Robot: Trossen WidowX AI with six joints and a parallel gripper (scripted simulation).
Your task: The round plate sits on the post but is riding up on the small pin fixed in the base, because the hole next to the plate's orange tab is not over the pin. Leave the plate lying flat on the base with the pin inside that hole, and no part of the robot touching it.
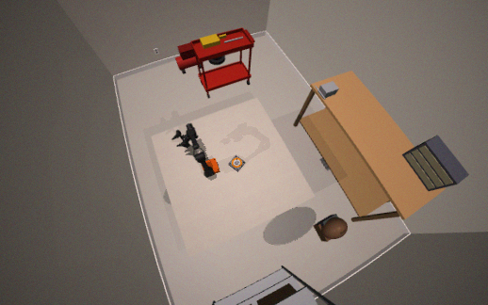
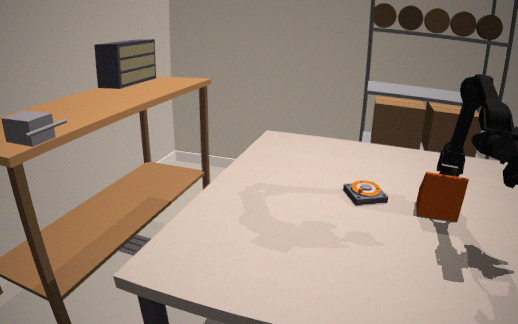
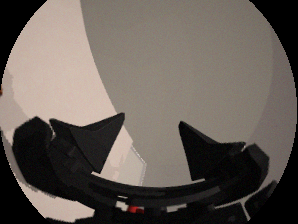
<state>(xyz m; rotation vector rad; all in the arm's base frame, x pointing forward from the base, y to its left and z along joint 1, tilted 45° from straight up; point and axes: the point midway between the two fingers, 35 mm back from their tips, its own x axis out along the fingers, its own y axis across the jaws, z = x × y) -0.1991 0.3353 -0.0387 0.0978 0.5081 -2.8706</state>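
Right now the plate is 52 cm ahead of my gripper tip, 27 cm below it and 23 cm to the right of it. From my gripper tip the other things lie so: base 51 cm ahead, 28 cm below, 25 cm to the right.
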